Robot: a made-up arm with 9 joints. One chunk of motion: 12 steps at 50 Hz.
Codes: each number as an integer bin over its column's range. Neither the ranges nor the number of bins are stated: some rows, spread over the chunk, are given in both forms.
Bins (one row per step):
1: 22 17 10 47 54 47 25 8 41
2: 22 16 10 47 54 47 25 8 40
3: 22 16 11 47 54 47 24 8 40
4: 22 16 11 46 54 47 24 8 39
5: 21 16 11 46 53 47 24 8 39
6: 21 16 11 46 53 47 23 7 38
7: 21 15 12 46 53 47 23 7 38
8: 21 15 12 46 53 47 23 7 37
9: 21 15 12 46 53 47 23 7 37
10: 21 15 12 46 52 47 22 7 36
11: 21 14 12 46 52 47 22 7 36
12: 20 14 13 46 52 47 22 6 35
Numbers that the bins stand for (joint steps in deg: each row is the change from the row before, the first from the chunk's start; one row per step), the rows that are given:
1: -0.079 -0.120 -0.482 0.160 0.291 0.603 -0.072 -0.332 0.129
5: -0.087 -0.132 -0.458 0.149 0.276 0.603 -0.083 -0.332 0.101
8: -0.087 -0.144 -0.433 0.149 0.276 0.603 -0.094 -0.348 0.073
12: -0.094 -0.157 -0.408 0.149 0.261 0.603 -0.106 -0.364 0.044
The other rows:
2: -0.079 -0.132 -0.482 0.160 0.291 0.603 -0.072 -0.332 0.115
3: -0.079 -0.132 -0.458 0.160 0.291 0.603 -0.083 -0.332 0.115
4: -0.079 -0.132 -0.458 0.149 0.291 0.603 -0.083 -0.332 0.101
6: -0.087 -0.132 -0.458 0.149 0.276 0.603 -0.094 -0.348 0.087
7: -0.087 -0.144 -0.433 0.149 0.276 0.603 -0.094 -0.348 0.087
9: -0.087 -0.144 -0.433 0.149 0.276 0.603 -0.094 -0.348 0.073
10: -0.087 -0.144 -0.433 0.149 0.261 0.603 -0.106 -0.348 0.059
11: -0.087 -0.157 -0.433 0.149 0.261 0.603 -0.106 -0.348 0.059

